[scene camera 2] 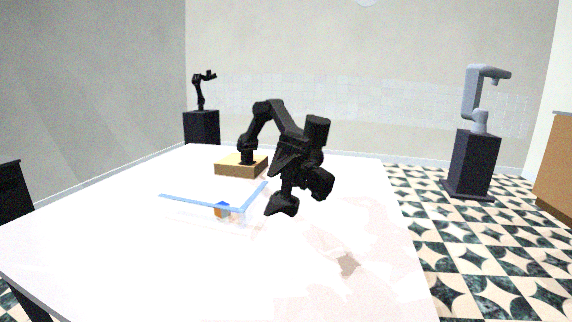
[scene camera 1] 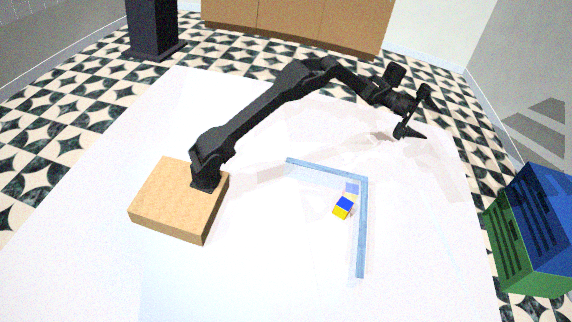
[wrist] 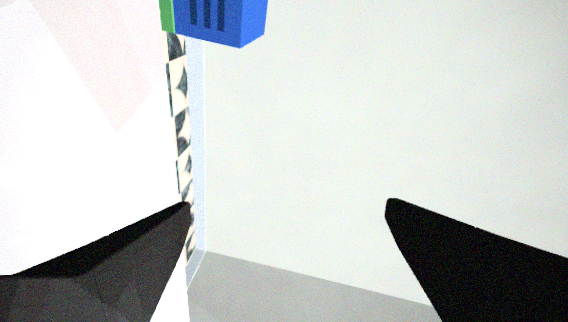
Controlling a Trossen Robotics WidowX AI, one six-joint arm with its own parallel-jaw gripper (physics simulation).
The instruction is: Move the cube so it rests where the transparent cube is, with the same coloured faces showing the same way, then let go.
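Seen in the pictures: gripper, between the fingertips: [scene camera 2: 266, 196] [scene camera 1: 434, 126] [wrist: 289, 208]; arm's base, origin of its link: [scene camera 2: 247, 163] [scene camera 1: 205, 181].
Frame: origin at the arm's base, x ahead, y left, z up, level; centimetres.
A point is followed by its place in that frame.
Observation:
The cube [scene camera 1: 343, 207] [scene camera 2: 218, 211] sits on the table inside the corner of an L-shaped clear wall with a blue rim [scene camera 1: 363, 230] @[z 0.3, x 41.3, y 0.4 cm] [scene camera 2: 192, 201] @[z 0.3, x 41.2, y 1.7 cm]. It shows a blue top, with a yellow side in scene camera 1 and an orange side in scene camera 2. The transparent cube [scene camera 1: 352, 188] @[z -1.7, x 36.9, y 15.1 cm], with a pale blue top and pale yellow side, stands close by the cube, nearer the wall's corner; it is barely visible in scene camera 2. My gripper [scene camera 1: 432, 124] @[z 15.1, x 56.4, y 33.6 cm] [scene camera 2: 267, 195] @[z 15.1, x 56.4, y 33.6 cm] [wrist: 289, 208] @[z 15.1, x 56.4, y 33.6 cm] is open and empty, raised above the table outside the wall, well away from the cube.
The arm's base stands on a wooden block [scene camera 1: 172, 200] @[z -0.2, x -4.9, y -8.9 cm] [scene camera 2: 234, 167] @[z -1.0, x 5.1, y -3.8 cm] on the white table [scene camera 1: 225, 285] @[z -5.7, x 14.8, y -21.7 cm]. A blue box [scene camera 1: 542, 225] [wrist: 215, 20] and a green box [scene camera 1: 505, 245] are beyond the table's edge. The wall borders two sides near both cubes.

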